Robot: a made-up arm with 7 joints. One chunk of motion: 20 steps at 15 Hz.
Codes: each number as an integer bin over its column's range. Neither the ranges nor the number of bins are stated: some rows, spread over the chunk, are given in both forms.
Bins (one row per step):
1: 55 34 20 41 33 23 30
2: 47 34 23 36 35 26 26
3: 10 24 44 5 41 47 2
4: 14 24 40 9 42 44 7
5: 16 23 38 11 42 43 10
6: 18 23 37 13 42 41 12
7: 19 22 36 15 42 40 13
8: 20 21 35 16 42 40 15
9: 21 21 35 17 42 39 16
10: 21 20 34 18 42 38 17
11: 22 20 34 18 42 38 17
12: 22 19 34 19 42 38 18
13: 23 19 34 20 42 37 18
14: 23 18 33 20 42 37 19
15: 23 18 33 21 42 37 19
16: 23 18 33 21 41 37 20
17: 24 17 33 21 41 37 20
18: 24 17 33 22 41 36 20
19: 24 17 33 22 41 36 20
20: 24 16 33 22 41 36 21
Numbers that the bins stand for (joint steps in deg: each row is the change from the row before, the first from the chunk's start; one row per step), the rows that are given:
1: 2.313 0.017 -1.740 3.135 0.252 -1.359 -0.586
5: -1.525 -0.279 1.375 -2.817 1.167 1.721 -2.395
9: -1.033 -0.333 0.856 -1.627 1.167 1.105 -1.852
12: -0.935 -0.387 0.683 -1.230 1.167 0.951 -1.671
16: -0.837 -0.414 0.510 -0.833 1.065 0.797 -1.490
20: -0.738 -0.468 0.510 -0.635 1.065 0.643 -1.400
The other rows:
2: 1.525 0.017 -1.221 2.143 0.456 -0.897 -0.948
3: -2.116 -0.252 2.413 -4.008 1.065 2.337 -3.119
4: -1.722 -0.252 1.721 -3.214 1.167 1.875 -2.667
6: -1.329 -0.279 1.202 -2.421 1.167 1.413 -2.214
7: -1.230 -0.306 1.029 -2.024 1.167 1.259 -2.124
8: -1.132 -0.333 0.856 -1.825 1.167 1.259 -1.943
10: -1.033 -0.360 0.683 -1.429 1.167 0.951 -1.762
11: -0.935 -0.360 0.683 -1.429 1.167 0.951 -1.762
13: -0.837 -0.387 0.683 -1.032 1.167 0.797 -1.671
14: -0.837 -0.414 0.510 -1.032 1.167 0.797 -1.581
15: -0.837 -0.414 0.510 -0.833 1.167 0.797 -1.581
17: -0.738 -0.441 0.510 -0.833 1.065 0.797 -1.490
18: -0.738 -0.441 0.510 -0.635 1.065 0.643 -1.490
19: -0.738 -0.441 0.510 -0.635 1.065 0.643 -1.490

